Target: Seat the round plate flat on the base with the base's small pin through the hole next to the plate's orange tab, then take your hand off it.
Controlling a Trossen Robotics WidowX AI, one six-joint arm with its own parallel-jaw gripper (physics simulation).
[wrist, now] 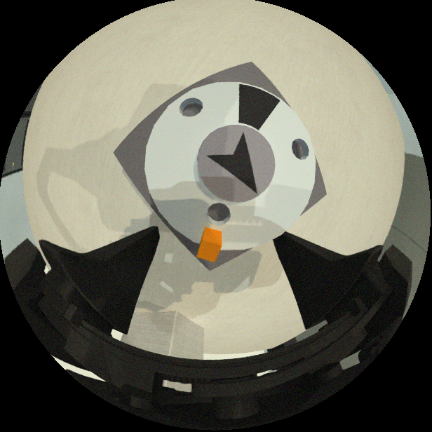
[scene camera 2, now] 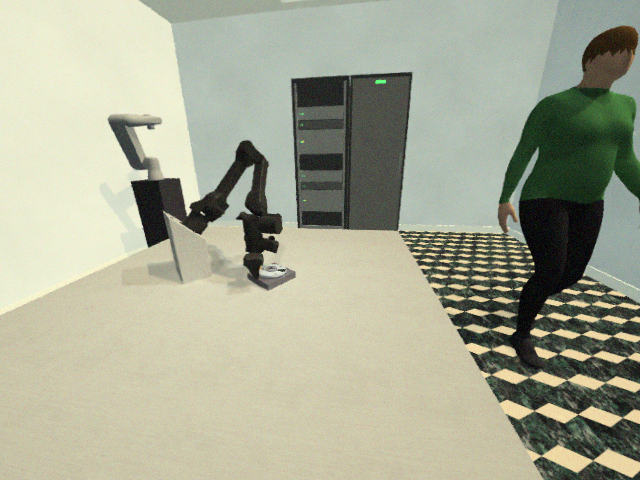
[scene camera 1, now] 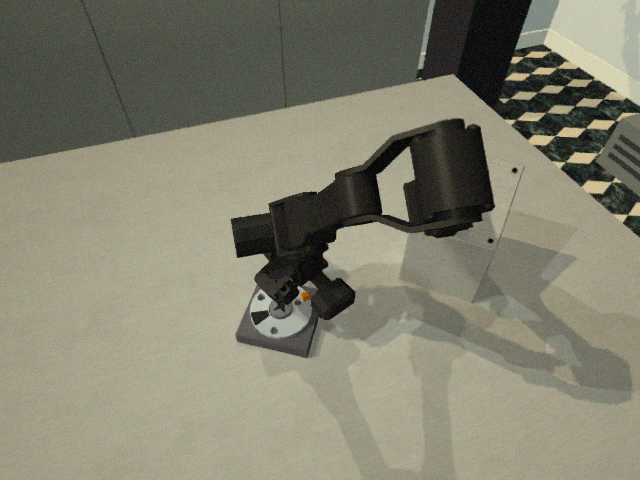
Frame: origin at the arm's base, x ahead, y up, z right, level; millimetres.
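Where they show: gripper, fingertip midpoint: [scene camera 2: 257, 272] [scene camera 1: 306, 299]; arm's base, link origin: [scene camera 2: 190, 229].
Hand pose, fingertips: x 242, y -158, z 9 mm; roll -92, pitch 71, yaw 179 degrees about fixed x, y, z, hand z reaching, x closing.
Observation:
Things, the pixels of their top centre, and the offset from my fingertips. Level surfaces: height alone.
- round white plate, top centre: [scene camera 1: 279, 302] [scene camera 2: 271, 264] dx +50, dy +30, dz -10 mm
- dark grey square base, top centre: [scene camera 1: 281, 306] [scene camera 2: 271, 268] dx +49, dy +17, dz -10 mm
- orange tab, top centre: [scene camera 1: 305, 293] dx +4, dy +30, dz -8 mm
- table, surface height: dy -24 mm
The round white plate [scene camera 1: 294, 326] [scene camera 2: 280, 272] [wrist: 172, 150] lies over the dark grey square base [scene camera 1: 305, 346] [scene camera 2: 273, 283] [wrist: 131, 150]. It looks about level; whether it is fully down is unclear. The base's grey hub [wrist: 225, 180], with a black arrow, shows in the plate's centre. The orange tab [scene camera 1: 305, 296] [wrist: 210, 245] stands at the rim beside a hole [wrist: 218, 213] that looks dark inside. I cannot make out the small pin there. My gripper [scene camera 1: 302, 307] [scene camera 2: 255, 272] [wrist: 217, 234] is open and empty, its fingers apart on either side of the tab.
A pale slanted panel [scene camera 1: 504, 206] [scene camera 2: 188, 253] stands on the table [scene camera 1: 129, 361] [scene camera 2: 310, 387] near the arm's base. A server cabinet [scene camera 2: 379, 155], a grey arm on a black pedestal [scene camera 2: 173, 201] and a person in green [scene camera 2: 573, 149] are beyond the table.

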